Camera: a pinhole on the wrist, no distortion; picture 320 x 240 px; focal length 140.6 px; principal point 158.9 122.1 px. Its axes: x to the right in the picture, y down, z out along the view. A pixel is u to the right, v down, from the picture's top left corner.
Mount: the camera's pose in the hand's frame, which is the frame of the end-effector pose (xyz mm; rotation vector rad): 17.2 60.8 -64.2 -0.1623 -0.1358 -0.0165
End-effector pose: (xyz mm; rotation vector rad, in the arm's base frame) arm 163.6 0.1 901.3 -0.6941 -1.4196 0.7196
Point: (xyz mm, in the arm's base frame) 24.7 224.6 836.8
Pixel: 258.5 192.6
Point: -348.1 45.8 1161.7
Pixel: 226.6 37.2
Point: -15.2 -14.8 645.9
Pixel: 79.2 169.0
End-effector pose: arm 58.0 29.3 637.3 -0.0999 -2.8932 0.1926
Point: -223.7 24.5 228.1
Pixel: 225.0 92.5
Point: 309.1 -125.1 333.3
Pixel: 31.6 29.6
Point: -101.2 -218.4 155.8
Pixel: 181.4 34.2
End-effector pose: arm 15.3 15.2 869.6 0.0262 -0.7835 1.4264
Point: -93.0 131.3 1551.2
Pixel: 310.2 27.8
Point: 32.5 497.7 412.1
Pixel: behind the camera
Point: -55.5 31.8 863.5
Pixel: 175.0 111.7
